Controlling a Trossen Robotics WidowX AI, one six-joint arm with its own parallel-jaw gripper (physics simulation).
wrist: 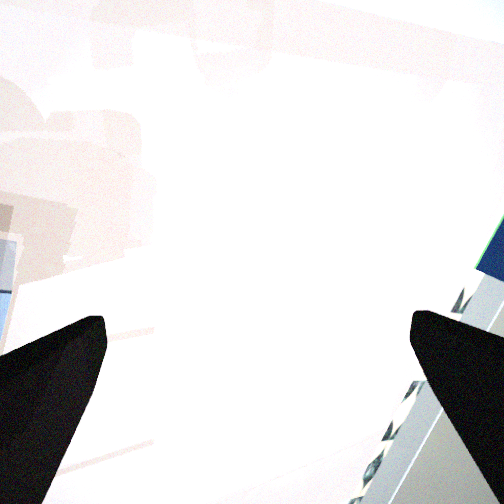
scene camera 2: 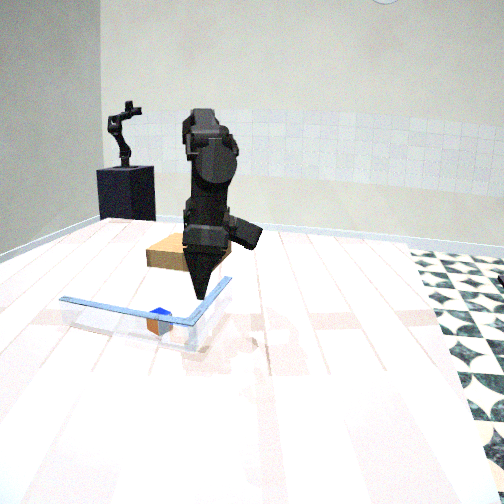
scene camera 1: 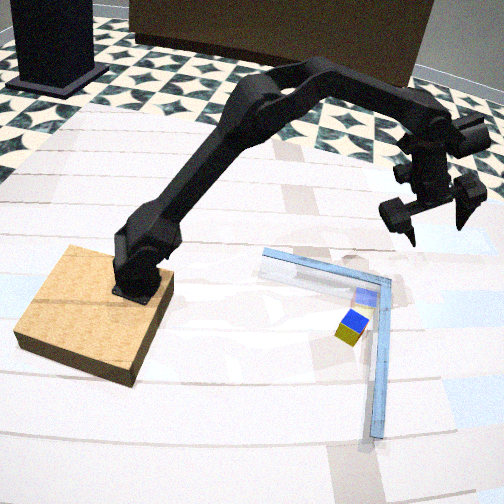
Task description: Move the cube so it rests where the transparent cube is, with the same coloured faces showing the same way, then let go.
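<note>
The cube (scene camera 1: 351,326) lies on the table inside the corner of an L-shaped pale blue rail (scene camera 1: 372,300), blue face up and yellow side toward scene camera 1. In scene camera 2 the cube (scene camera 2: 157,321) shows blue on top and orange at the side. The transparent target cube (scene camera 1: 367,297) sits right behind it, in the rail's inner corner. My gripper (scene camera 1: 434,224) is open and empty, hanging in the air well to the right of and beyond the cube. In the wrist view only the two dark fingertips (wrist: 250,400) show, spread wide over the pale table.
The arm stands on a wooden block (scene camera 1: 95,311) at the left. A dark pedestal (scene camera 1: 55,45) stands at the far left on the tiled floor. A brown wall panel (scene camera 1: 280,30) runs along the back.
</note>
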